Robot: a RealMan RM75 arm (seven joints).
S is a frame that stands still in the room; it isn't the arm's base.
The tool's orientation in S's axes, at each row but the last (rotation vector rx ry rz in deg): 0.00 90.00 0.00; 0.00 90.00 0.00; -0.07 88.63 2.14; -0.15 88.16 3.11; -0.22 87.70 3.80; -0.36 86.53 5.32; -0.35 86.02 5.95
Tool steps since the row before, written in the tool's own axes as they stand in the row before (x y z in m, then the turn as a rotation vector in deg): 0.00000 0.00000 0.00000 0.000 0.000 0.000; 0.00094 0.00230 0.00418 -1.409 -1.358 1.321; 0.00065 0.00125 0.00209 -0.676 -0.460 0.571; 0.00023 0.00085 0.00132 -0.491 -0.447 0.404; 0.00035 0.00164 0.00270 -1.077 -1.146 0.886; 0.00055 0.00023 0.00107 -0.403 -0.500 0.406; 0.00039 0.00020 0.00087 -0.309 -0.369 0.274
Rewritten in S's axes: 0.00000 0.00000 0.00000 0.000 0.000 0.000; 0.00418 0.00230 -0.00094 1.321 -1.358 1.409; 0.00207 0.00132 -0.00057 0.566 -0.462 0.679; 0.00129 0.00090 -0.00016 0.405 -0.448 0.489; 0.00263 0.00177 -0.00018 0.895 -1.149 1.066; 0.00108 0.00033 -0.00047 0.414 -0.496 0.400; 0.00088 0.00028 -0.00032 0.279 -0.369 0.305
